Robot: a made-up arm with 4 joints. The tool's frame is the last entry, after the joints. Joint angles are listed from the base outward. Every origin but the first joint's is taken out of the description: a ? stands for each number. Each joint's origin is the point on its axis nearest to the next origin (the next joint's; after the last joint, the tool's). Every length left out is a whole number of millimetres.
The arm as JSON. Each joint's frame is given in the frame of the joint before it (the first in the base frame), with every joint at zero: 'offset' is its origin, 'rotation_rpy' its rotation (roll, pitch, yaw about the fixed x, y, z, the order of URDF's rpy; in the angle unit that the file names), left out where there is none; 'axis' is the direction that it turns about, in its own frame. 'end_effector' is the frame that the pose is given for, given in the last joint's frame.
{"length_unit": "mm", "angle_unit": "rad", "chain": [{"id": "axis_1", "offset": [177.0, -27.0, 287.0], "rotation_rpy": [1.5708, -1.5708, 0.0], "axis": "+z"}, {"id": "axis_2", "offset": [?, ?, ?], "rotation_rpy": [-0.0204, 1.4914, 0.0], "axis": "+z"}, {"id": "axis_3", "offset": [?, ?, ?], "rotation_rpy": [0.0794, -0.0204, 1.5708], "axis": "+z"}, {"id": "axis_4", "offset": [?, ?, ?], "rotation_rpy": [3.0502, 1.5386, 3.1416], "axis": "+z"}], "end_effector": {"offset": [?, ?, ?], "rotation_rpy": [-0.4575, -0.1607, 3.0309]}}
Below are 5 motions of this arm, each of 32 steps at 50 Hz.
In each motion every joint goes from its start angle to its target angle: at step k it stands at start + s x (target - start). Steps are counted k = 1, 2, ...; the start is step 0. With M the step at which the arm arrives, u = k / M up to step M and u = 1 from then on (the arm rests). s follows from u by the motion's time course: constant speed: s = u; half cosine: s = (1 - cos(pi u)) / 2; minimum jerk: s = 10 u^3 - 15 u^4 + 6 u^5.
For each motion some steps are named. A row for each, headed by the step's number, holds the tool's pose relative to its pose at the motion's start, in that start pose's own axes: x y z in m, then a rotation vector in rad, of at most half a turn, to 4 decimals.
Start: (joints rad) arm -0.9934 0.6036 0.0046 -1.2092
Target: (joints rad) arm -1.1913 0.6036 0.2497 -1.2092
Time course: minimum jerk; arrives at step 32
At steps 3, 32:
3: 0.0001 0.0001 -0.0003 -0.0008 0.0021 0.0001
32: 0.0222 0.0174 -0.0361 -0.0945 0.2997 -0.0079

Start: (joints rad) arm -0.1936 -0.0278 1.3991 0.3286
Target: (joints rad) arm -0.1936 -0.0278 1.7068 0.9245
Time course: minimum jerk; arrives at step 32
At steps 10, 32:
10: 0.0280 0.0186 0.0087 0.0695 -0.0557 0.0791
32: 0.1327 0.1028 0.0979 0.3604 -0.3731 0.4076

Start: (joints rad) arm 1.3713 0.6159 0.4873 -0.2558
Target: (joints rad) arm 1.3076 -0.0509 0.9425 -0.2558
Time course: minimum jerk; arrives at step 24
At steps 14, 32:
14: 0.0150 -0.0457 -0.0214 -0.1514 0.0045 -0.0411
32: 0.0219 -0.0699 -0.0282 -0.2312 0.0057 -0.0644

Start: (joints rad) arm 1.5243 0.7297 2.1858 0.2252
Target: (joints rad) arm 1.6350 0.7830 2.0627 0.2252
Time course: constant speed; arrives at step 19
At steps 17, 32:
17: -0.0315 0.0383 -0.0604 -0.0450 0.0836 0.0730
32: -0.0356 0.0428 -0.0673 -0.0502 0.0931 0.0819

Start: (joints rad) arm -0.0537 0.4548 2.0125 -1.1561
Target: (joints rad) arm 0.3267 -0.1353 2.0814 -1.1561
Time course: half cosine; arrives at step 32
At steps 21, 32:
21: -0.0582 -0.0109 -0.0822 -0.2472 -0.3732 0.0695
32: -0.0776 -0.0211 -0.1093 -0.3149 -0.5164 0.1085

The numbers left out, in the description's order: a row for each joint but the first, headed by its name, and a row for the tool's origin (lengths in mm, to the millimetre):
axis_2: 554.0 126.0 0.0
axis_3: 15.0 -45.0 0.0
axis_4: -48.0 -275.0 0.0
tool: -116.0 273.0 0.0

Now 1 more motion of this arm.
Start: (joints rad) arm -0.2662 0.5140 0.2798 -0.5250
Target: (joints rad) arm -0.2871 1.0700 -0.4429 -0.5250
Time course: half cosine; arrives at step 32
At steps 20, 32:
20: 0.0011 0.0043 0.0020 -0.0807 -0.0836 -0.0215
32: 0.0022 0.0049 0.0048 -0.1171 -0.1197 -0.0355

